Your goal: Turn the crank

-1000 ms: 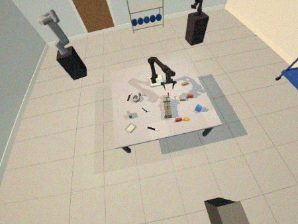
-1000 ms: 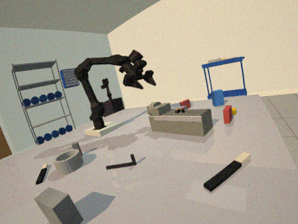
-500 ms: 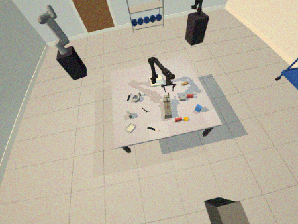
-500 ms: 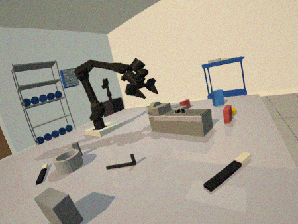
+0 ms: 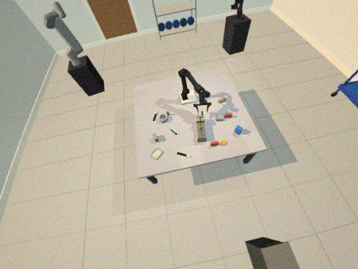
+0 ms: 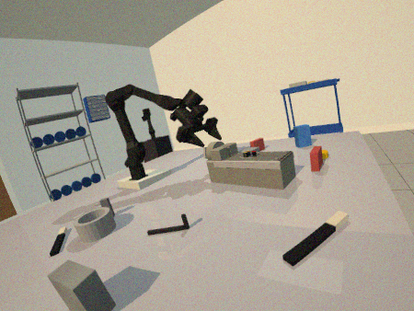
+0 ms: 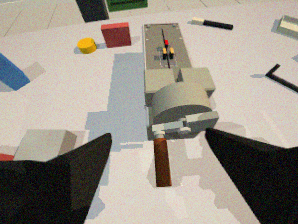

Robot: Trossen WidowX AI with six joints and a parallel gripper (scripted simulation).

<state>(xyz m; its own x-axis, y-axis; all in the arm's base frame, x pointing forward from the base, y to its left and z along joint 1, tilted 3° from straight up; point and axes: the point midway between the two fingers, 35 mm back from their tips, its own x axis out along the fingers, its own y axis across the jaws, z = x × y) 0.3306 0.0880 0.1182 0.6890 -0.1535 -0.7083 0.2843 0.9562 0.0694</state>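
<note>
My gripper tip is now 4 cm above the brown crank handle and 2 cm past it. From my gripper tip the other things lie so: yellow disc (36 cm ahead, 11 cm below, 8 cm to the left); then red pointer (17 cm ahead, 9 cm to the right, 4 cm below); then black l-shaped piece (35 cm to the right, 11 cm below, 6 cm ahead).
</note>
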